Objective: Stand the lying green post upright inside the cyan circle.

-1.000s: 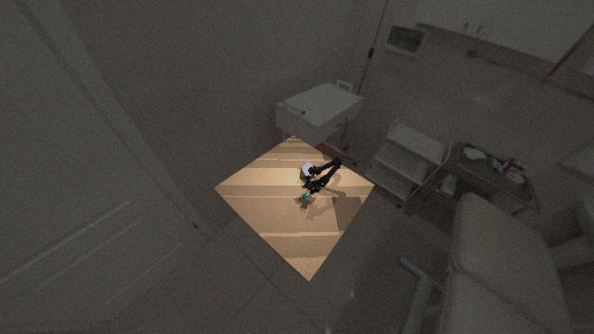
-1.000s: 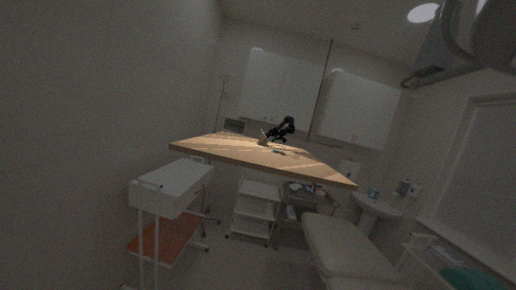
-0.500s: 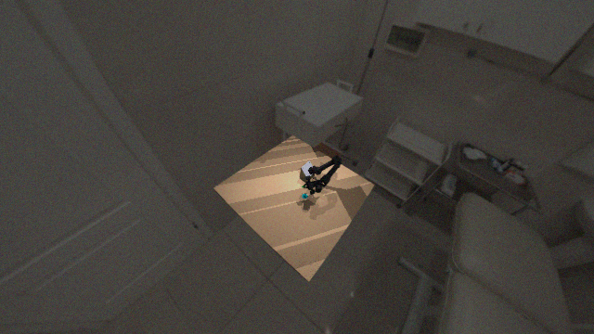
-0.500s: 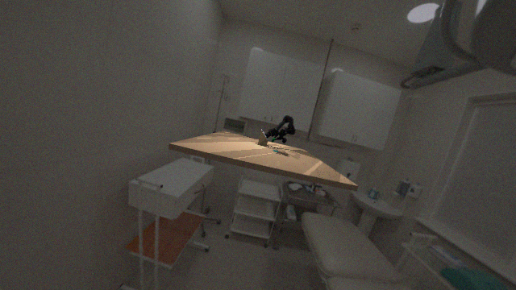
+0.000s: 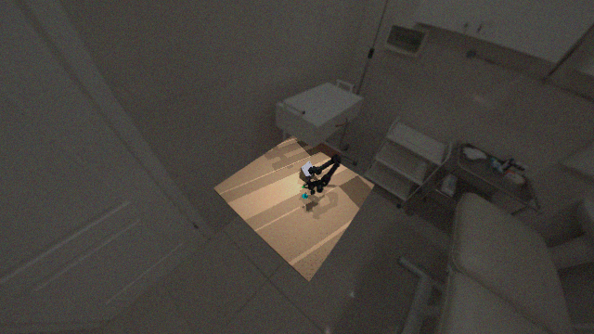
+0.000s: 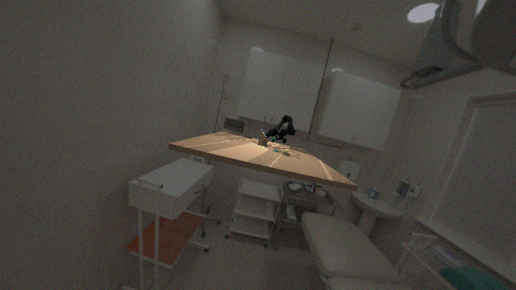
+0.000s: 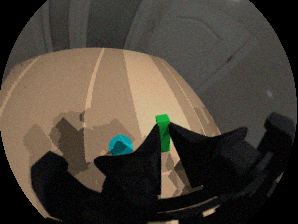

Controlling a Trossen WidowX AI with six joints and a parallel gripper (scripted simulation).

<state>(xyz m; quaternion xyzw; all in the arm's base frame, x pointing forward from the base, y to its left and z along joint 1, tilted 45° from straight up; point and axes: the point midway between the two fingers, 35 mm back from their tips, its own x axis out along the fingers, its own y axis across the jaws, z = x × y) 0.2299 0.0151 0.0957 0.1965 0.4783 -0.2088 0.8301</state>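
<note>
Now: gripper tip 10 mm short of the cyan circle, 40 mm to the right of it and 120 mm above it. The rest, counted from my gripper tip: green post (10 mm behind, 10 mm below).
</note>
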